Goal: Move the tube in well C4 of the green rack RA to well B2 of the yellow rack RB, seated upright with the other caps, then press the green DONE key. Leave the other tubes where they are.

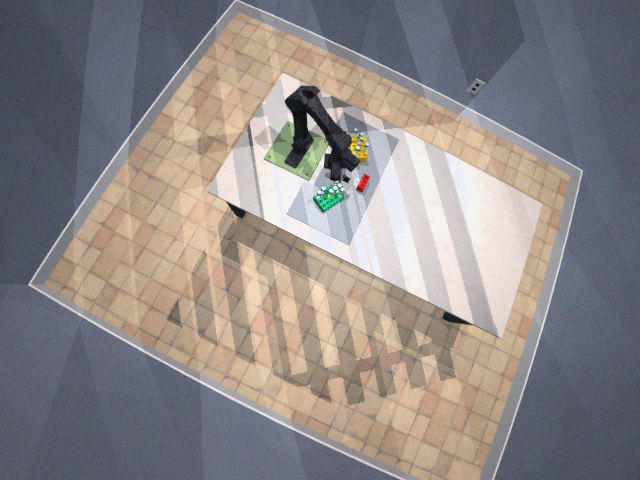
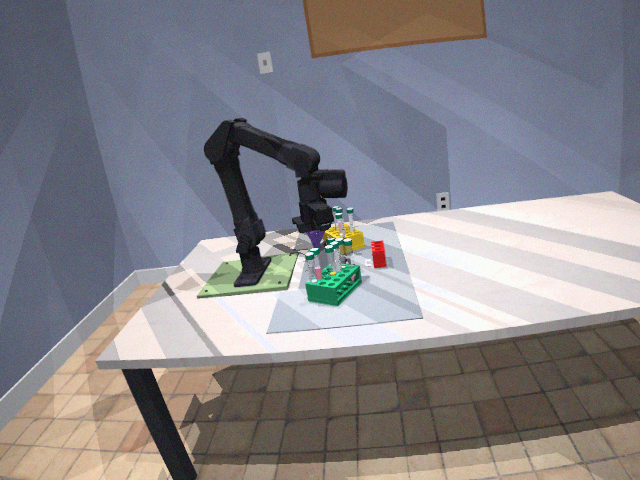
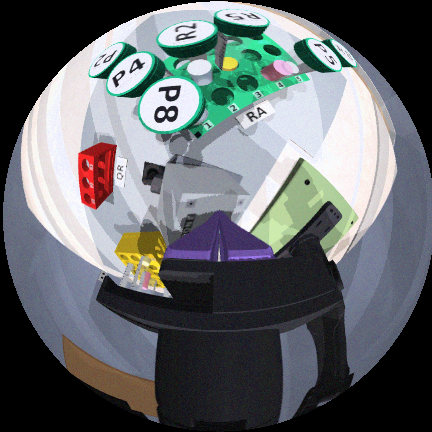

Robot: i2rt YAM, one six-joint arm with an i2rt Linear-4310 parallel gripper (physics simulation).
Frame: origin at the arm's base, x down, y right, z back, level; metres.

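Where they show: gripper, fingertip midpoint: [image 3: 218, 216]; arm's base, link origin: [image 1: 299, 151] [image 2: 254, 272] [image 3: 302, 241].
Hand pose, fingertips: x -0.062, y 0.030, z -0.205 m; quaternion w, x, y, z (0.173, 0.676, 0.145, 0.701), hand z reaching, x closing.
Things, the pixels of their top centre, and the offset from my fingertips. "spot": a spot on its surface instead. Level surfaces: height alone.
- grey box, top centre: [image 3: 192, 233] [image 2: 322, 242] [image 1: 337, 167] dx -0.017, dy -0.014, dz -0.018 m
- green rack RA, top centre: [image 3: 227, 63] [image 2: 333, 274] [image 1: 329, 196] dx +0.017, dy +0.129, dz -0.054 m
- P4, top centre: [image 3: 127, 71] dx -0.058, dy +0.084, dz -0.076 m
- R2, surface spot: [image 3: 187, 36] spot: dx -0.058, dy +0.102, dz -0.062 m
- yellow rack RB, top centre: [image 3: 146, 273] [image 2: 341, 231] [image 1: 358, 146] dx +0.017, dy -0.194, dz -0.057 m
- red rack, top centre: [image 3: 85, 182] [image 2: 377, 245] [image 1: 364, 181] dx +0.017, dy -0.033, dz -0.170 m
- grey mat, surface height: dx +0.067 m
- small black block, surface spot: [image 3: 152, 175] [image 1: 346, 178] spot: dx +0.058, dy -0.017, dz -0.082 m
My gripper [image 2: 315, 244] [image 3: 218, 216] is shut and empty, its purple fingers pointing down over a grey box [image 3: 212, 182] with a partly hidden DONE label. The green key does not show; the fingers cover part of the box. The green rack RA [image 1: 330, 205] [image 2: 323, 294] [image 3: 221, 116] stands beside the gripper and holds several upright green-capped tubes, among them P8 [image 3: 170, 105], P4 [image 3: 134, 73] and R2 [image 3: 187, 36]. The yellow rack RB [image 1: 363, 156] [image 2: 356, 242] [image 3: 135, 240] holds several upright tubes; its wells are too small to read.
A red rack [image 1: 362, 182] [image 2: 378, 255] [image 3: 90, 175] labelled QR stands on the grey mat [image 1: 346, 229] [image 2: 382, 310]. A small black block [image 1: 346, 178] [image 3: 152, 175] lies beside the grey box. The arm stands on a light green plate [image 1: 310, 167] [image 2: 219, 284] [image 3: 295, 195].
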